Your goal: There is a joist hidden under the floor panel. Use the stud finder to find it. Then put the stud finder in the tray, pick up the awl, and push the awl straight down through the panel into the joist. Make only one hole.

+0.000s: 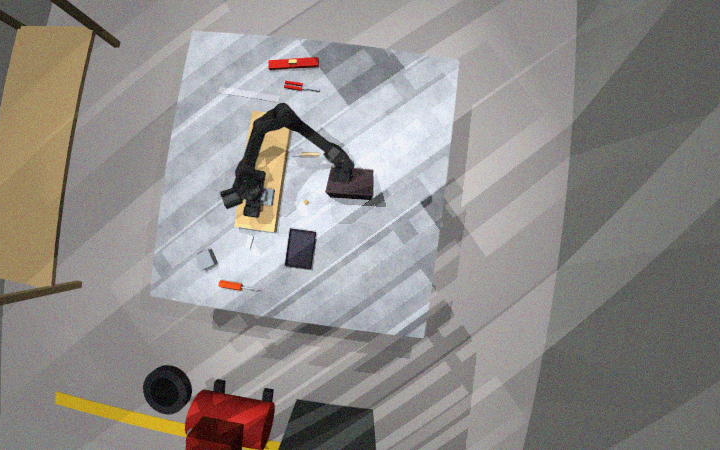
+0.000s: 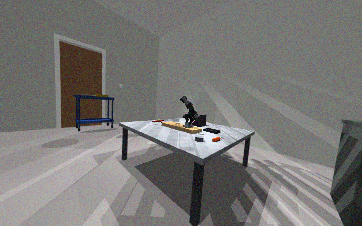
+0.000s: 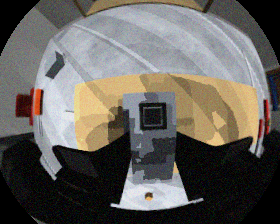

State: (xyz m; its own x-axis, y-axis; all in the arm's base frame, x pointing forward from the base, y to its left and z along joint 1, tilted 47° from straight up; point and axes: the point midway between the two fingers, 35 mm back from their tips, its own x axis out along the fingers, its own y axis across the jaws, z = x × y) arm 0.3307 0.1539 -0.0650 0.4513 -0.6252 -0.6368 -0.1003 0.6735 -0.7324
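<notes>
The dark tray lies 230 mm behind my gripper tip, 180 mm to the left of it and 50 mm below it. From my gripper tip the other things lie so: small white piece: 210 mm to the left, 60 mm below; then orange bit: 200 mm behind, 20 mm to the right, 60 mm below; then stud finder: 10 mm ahead, 20 mm above.
</notes>
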